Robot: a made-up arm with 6 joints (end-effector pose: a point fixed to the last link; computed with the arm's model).
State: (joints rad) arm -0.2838 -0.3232 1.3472 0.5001 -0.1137 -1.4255
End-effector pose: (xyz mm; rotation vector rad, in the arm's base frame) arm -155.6 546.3 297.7 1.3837 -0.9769 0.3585
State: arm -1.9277 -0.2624 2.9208 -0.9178 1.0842 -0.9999
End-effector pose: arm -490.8 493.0 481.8 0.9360 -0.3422 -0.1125
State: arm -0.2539 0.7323 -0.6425 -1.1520 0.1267 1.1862
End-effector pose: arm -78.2 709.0 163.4 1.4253 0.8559 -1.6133
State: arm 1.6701 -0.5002 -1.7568 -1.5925 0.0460 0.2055
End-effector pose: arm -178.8 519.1 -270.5 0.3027 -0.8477 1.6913
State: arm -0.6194 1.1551 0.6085 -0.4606 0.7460 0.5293
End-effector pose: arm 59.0 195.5 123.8 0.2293 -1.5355 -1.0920
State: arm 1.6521 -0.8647 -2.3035 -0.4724 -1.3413 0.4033
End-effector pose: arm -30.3 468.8 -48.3 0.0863 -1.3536 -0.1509
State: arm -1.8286 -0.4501 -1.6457 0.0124 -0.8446 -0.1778
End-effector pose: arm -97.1 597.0 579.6 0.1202 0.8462 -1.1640
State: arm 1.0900 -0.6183 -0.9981 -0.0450 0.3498 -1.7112
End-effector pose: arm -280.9 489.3 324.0 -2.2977 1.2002 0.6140
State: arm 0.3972 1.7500 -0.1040 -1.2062 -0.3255 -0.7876
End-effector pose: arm -699.6 364.4 177.5 -1.1021 0.2814 -0.7187
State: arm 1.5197 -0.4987 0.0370 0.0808 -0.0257 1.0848
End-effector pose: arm -427.5 383.9 289.3 2.1912 -0.1549 2.0995
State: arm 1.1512 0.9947 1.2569 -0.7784 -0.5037 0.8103
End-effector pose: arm -195.4 347.1 201.0 0.0212 0.1805 -1.9565
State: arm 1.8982 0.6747 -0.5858 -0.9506 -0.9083 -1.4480
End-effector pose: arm -325.1 584.3 756.2 1.8676 -1.7436 -1.5539
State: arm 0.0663 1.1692 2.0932 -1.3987 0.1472 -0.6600
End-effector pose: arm 79.1 413.4 597.2 0.7102 -2.2156 -1.5970
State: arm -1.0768 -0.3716 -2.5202 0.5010 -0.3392 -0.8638
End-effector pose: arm -88.8 355.5 267.6 -0.7477 -0.1947 -0.4542
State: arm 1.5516 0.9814 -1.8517 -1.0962 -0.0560 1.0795
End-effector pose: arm -112.6 652.3 777.7 1.0159 -1.6101 0.8684
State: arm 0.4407 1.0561 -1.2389 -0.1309 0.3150 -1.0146
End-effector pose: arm -646.1 164.6 441.5 -1.4747 0.1284 0.3169
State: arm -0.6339 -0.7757 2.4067 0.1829 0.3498 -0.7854
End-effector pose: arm -114.1 446.8 402.6 1.0294 -0.2991 0.1383
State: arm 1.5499 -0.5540 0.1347 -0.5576 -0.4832 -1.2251
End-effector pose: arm -530.1 393.8 238.2 2.1229 -0.6459 -0.0039
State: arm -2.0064 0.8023 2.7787 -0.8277 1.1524 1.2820
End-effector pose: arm -377.3 368.6 353.0 0.8349 1.6806 0.2452
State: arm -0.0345 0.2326 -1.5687 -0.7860 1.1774 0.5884
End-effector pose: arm -115.1 819.4 335.7 0.9326 0.8722 -1.4870
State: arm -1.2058 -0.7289 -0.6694 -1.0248 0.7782 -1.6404
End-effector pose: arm 403.3 259.6 649.4 -0.4840 0.7225 -2.9260
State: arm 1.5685 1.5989 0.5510 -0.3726 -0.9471 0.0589
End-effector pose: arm -519.4 193.0 539.3 -1.8410 0.9717 -1.0734
